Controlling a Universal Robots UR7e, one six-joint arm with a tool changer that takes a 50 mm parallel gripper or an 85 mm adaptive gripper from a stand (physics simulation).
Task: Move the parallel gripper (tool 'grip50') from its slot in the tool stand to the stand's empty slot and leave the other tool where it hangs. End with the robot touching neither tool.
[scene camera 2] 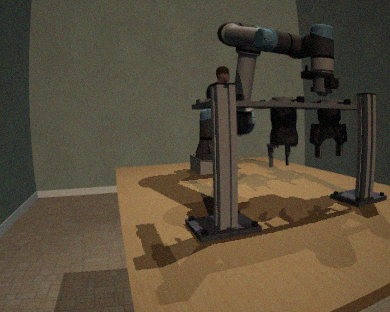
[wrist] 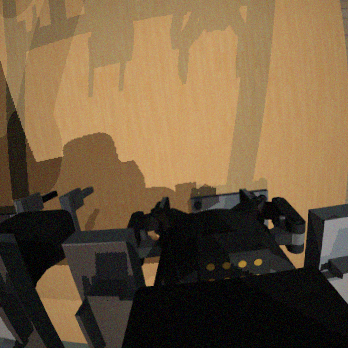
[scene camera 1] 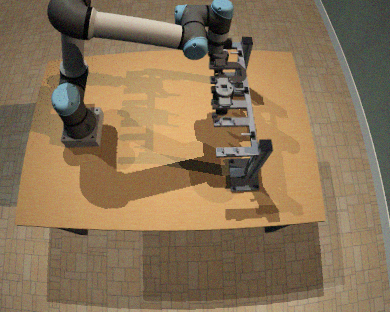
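Pixels of known places: end effector, tool point: (scene camera 2: 322, 92); arm's base, origin of the base link: (scene camera 2: 211, 156) (scene camera 1: 80, 124).
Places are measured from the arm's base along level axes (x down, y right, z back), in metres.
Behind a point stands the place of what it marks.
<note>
The arm's bare tool changer (scene camera 1: 218, 49) @(x -0.284, y -0.061, z -0.616 m) (scene camera 2: 320, 86) @(x -0.275, y -0.064, z -0.627 m) carries no gripper. It is above the adaptive gripper (scene camera 2: 328, 131) (wrist: 215, 232) at the stand's far end, with a gap between them in scene camera 2. The arm largely hides that tool in scene camera 1. The parallel gripper, grip50, (scene camera 1: 224, 89) @(x -0.222, y 0.081, z -0.613 m) (scene camera 2: 284, 127) @(x -0.152, y 0.099, z -0.631 m) (wrist: 40, 232) @(x -0.146, y 0.049, z -0.598 m) hangs in the middle slot, its two straight fingers pointing down and apart. The empty slot is at the near end in scene camera 1, beside a bare support bracket (scene camera 1: 232, 151) @(x -0.216, y 0.317, z -0.590 m).
The stand has a near post (scene camera 1: 257, 160) @(x -0.164, y 0.344, z -0.681 m) (scene camera 2: 225, 160) @(x -0.094, y 0.335, z -0.715 m) and a far post (scene camera 1: 247, 50) @(x -0.200, y -0.118, z -0.757 m) (scene camera 2: 366, 145) @(x -0.101, y -0.110, z -0.766 m), both on the wooden table (scene camera 1: 160, 210) @(x 0.066, y 0.417, z -0.313 m). Brackets stick out from its rail toward the robot base (scene camera 1: 82, 132) @(x -0.038, y 0.065, z -0.026 m). A person's head (scene camera 2: 223, 74) shows behind the near post in scene camera 2.
</note>
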